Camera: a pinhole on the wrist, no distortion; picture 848 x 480 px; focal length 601.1 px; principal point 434.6 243.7 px. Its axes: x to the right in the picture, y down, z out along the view. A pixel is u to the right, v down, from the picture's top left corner.
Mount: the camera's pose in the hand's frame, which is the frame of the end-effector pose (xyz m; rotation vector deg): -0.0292 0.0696 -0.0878 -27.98 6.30 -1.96
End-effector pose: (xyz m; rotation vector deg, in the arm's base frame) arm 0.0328 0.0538 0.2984 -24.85 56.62 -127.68
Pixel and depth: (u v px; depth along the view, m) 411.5 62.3 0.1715
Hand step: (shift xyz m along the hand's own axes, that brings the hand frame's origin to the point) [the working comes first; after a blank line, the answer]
In the camera's frame: -0.0066 -0.0518 0.1715

-0.0166 0.1043 0.0876
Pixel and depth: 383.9 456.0 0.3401
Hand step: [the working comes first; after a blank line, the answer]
In the camera's frame: -0.0287 0.1201 0.3401

-0.0183 0.3359 0.1569
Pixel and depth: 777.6 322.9 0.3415
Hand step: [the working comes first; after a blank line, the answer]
In the camera's frame: 0.1949 0.0450 0.3415

0.2035 0.2570 0.1717
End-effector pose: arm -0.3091 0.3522 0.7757 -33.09 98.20 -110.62
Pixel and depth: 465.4 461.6 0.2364
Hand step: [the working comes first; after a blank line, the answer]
In the camera's frame: 0.0121 0.0857 0.2364

0.0102 0.2548 0.0781
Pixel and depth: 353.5 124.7 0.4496
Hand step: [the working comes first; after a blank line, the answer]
In the camera's frame: -0.0607 -0.0890 0.4496

-0.0390 0.2043 0.3544
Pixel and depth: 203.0 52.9 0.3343
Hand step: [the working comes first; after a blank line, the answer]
In the camera's frame: -0.1288 -0.1061 0.3343

-0.1199 0.1394 0.2679
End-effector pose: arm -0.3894 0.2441 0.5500 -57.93 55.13 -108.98
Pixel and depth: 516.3 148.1 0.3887
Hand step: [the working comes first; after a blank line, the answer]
In the camera's frame: 0.0528 -0.0618 0.3887

0.0670 0.1932 0.2771
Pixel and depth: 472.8 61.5 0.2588
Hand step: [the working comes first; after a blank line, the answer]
In the camera's frame: 0.0164 -0.0784 0.2588

0.0160 0.1201 0.1745
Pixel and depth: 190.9 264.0 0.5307
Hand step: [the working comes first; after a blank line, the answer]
In the camera's frame: -0.2152 0.0179 0.5307

-0.1826 0.3456 0.3903
